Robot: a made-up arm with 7 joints. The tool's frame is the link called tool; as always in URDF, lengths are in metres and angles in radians. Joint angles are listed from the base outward. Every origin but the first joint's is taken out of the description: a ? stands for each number. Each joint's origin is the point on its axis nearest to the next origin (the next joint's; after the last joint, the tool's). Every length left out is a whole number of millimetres.
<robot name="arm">
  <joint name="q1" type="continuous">
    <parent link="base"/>
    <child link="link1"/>
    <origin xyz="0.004 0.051 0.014" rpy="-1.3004 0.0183 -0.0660"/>
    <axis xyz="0 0 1"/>
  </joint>
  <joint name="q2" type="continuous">
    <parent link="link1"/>
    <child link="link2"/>
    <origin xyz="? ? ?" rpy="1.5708 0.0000 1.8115"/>
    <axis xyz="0 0 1"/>
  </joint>
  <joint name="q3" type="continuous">
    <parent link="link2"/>
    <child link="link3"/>
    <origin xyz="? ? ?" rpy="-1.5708 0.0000 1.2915"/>
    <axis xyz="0 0 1"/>
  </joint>
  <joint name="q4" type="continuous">
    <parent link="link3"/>
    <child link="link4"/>
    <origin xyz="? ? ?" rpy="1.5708 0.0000 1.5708"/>
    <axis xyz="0 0 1"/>
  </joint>
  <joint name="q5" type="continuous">
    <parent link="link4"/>
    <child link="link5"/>
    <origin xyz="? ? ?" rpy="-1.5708 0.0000 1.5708"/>
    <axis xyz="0 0 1"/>
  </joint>
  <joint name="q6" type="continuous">
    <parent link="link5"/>
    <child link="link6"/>
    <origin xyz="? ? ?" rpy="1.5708 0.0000 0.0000"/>
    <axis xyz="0 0 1"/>
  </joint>
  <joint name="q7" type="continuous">
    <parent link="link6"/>
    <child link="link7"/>
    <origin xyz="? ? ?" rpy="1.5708 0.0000 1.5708"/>
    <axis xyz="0 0 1"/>
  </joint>
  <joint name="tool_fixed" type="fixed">
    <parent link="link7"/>
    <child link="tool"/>
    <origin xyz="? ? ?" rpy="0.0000 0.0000 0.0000"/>
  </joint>
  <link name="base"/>
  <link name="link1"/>
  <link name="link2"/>
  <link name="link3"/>
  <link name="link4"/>
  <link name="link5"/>
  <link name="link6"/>
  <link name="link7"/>
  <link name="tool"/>
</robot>
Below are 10 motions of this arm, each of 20 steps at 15 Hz.
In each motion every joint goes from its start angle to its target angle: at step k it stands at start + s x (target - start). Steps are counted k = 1, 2, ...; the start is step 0. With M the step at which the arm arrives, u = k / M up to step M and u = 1 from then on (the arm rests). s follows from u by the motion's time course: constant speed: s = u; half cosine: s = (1 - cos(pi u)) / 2; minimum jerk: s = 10 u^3 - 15 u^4 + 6 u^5.
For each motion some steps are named. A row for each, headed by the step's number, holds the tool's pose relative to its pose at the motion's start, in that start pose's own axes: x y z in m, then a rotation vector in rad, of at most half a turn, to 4 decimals.
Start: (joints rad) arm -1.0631 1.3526 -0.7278 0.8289 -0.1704 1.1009 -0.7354
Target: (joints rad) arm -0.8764 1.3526 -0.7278 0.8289 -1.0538 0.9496 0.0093
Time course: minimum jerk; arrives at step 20
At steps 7, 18, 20:
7: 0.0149 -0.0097 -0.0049 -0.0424 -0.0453 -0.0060
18: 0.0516 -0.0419 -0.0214 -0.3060 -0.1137 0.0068
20: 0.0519 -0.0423 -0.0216 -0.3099 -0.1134 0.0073

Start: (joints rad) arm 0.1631 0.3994 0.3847 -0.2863 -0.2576 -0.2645 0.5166
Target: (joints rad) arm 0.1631 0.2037 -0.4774 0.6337 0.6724 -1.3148 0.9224
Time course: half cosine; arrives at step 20
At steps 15, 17, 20:
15: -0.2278 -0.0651 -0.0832 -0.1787 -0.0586 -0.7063
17: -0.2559 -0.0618 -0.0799 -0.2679 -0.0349 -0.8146
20: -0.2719 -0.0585 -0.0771 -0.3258 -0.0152 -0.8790

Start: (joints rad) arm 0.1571 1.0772 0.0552 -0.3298 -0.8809 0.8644 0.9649
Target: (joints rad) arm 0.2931 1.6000 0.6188 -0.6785 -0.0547 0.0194 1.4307
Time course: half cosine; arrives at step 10
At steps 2, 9, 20:
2: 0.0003 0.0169 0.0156 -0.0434 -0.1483 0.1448
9: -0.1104 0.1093 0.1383 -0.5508 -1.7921 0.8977
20: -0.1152 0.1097 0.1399 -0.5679 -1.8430 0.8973

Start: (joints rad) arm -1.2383 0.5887 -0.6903 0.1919 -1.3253 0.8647 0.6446
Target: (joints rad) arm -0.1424 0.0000 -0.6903 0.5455 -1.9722 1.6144 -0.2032
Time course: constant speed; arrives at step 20
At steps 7, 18, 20:
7: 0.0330 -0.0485 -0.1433 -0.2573 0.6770 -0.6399
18: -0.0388 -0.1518 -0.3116 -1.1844 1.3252 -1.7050
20: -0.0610 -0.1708 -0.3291 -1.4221 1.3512 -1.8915

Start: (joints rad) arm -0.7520 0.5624 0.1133 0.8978 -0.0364 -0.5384 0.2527
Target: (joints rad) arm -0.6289 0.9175 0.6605 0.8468 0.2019 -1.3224 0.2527
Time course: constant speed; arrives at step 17
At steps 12, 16, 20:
12: 0.0016 0.1396 0.0441 0.2091 -0.6314 0.2493
16: -0.0071 0.1794 0.0663 0.3144 -0.8498 0.2841
20: -0.0098 0.1886 0.0722 0.3429 -0.9044 0.2886

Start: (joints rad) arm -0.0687 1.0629 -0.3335 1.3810 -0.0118 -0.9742 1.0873
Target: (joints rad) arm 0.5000 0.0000 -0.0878 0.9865 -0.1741 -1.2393 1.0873
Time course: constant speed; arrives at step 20
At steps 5, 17, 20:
5: -0.1009 -0.0473 0.0196 -0.2446 0.1962 -0.0826
17: -0.3130 -0.0586 0.1345 -0.6393 0.8250 0.0172
20: -0.3480 -0.0477 0.1726 -0.6810 0.9927 0.1114

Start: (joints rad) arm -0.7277 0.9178 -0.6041 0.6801 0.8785 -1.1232 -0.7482
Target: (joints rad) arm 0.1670 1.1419 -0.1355 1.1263 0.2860 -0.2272 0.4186
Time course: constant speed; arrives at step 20
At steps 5, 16, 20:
5: 0.0108 -0.0865 0.0072 -0.4653 0.1570 0.2977
16: -0.0247 -0.2764 0.0889 -1.1339 1.0870 0.5317
20: -0.0604 -0.3296 0.1367 -1.1486 1.5443 0.4461

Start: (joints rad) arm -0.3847 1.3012 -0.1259 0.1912 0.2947 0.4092 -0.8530
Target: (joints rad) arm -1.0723 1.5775 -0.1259 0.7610 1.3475 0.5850 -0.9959
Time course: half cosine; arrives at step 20
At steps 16, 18, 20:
16: -0.1575 0.1217 -0.0865 -0.2230 1.0267 0.5573
18: -0.1716 0.1235 -0.0951 -0.2654 1.1047 0.5741
20: -0.1764 0.1238 -0.0981 -0.2805 1.1313 0.5787

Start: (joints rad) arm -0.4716 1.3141 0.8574 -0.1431 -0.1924 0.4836 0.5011
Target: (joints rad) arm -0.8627 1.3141 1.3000 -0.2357 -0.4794 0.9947 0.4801
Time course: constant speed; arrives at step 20
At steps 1, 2, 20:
1: 0.0030 0.0058 0.0029 -0.0246 0.0212 0.0234
2: 0.0058 0.0116 0.0056 -0.0498 0.0423 0.0459
20: 0.0144 0.1208 0.0237 -0.5814 0.3651 0.2887

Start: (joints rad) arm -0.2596 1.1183 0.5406 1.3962 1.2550 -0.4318 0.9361
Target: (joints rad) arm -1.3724 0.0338 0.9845 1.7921 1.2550 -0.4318 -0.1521
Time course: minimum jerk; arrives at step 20
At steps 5, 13, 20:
5: -0.0007 -0.0223 0.0479 -0.1813 0.0595 -0.1113
13: 0.0148 0.0690 0.4285 -1.2705 -0.4765 -0.8685
20: -0.0182 0.1888 0.5268 -1.4218 -1.0201 -1.1043

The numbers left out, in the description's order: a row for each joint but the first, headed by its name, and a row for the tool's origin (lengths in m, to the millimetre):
q2: -0.005 0.019 0.000
q3: 0.200 -0.051 0.000
q4: 0.003 -0.022 0.000
q5: -0.171 -0.014 0.000
q6: 0.000 0.000 0.000
q7: 0.000 0.046 0.000
tool: 0.000 0.000 0.000

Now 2 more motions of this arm.
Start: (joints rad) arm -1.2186 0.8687 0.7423 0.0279 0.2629 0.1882 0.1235
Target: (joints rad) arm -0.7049 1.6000 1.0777 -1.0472 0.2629 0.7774 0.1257
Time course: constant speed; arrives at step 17
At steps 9, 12, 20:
9: -0.0223 0.0869 0.1362 0.2874 -0.4530 0.1943
12: -0.0508 0.0913 0.1794 0.3485 -0.6356 0.2129
20: -0.1149 0.0843 0.2284 0.4018 -0.9608 0.1886

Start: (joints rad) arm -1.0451 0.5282 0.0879 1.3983 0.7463 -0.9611 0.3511
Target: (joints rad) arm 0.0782 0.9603 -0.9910 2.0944 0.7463 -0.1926 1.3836
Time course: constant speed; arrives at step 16
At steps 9, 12, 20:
9: -0.3433 0.0488 -0.0720 0.8725 0.8145 -0.5347
12: -0.4269 0.1242 -0.0376 1.2626 0.7996 -0.8205
20: -0.4690 0.2396 0.0297 1.6846 0.4579 -1.2869

